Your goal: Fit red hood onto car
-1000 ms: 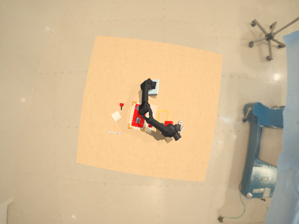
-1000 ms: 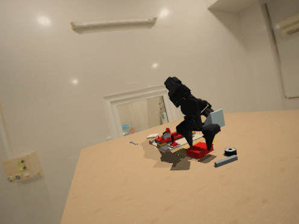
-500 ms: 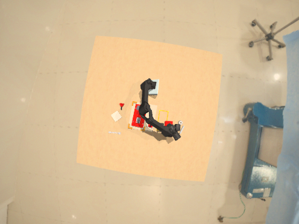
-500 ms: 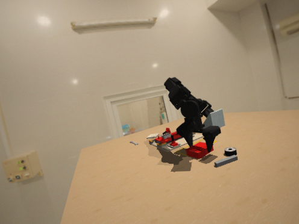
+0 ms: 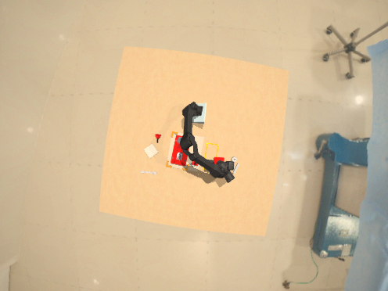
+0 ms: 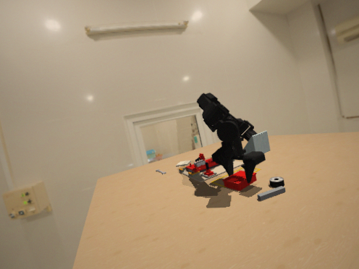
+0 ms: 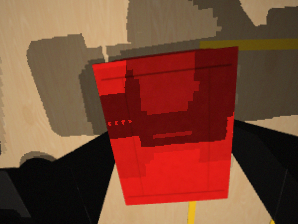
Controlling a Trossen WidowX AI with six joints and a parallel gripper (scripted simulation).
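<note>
The black-and-white roller is 5 cm behind my gripper tip and 10 cm to the left of it. Also, from my gripper tip: red hood: 1 cm above; thin grey piece: 16 cm ahead, 48 cm to the right, 1 cm below; white square: 1 cm ahead, 49 cm to the right.
</note>
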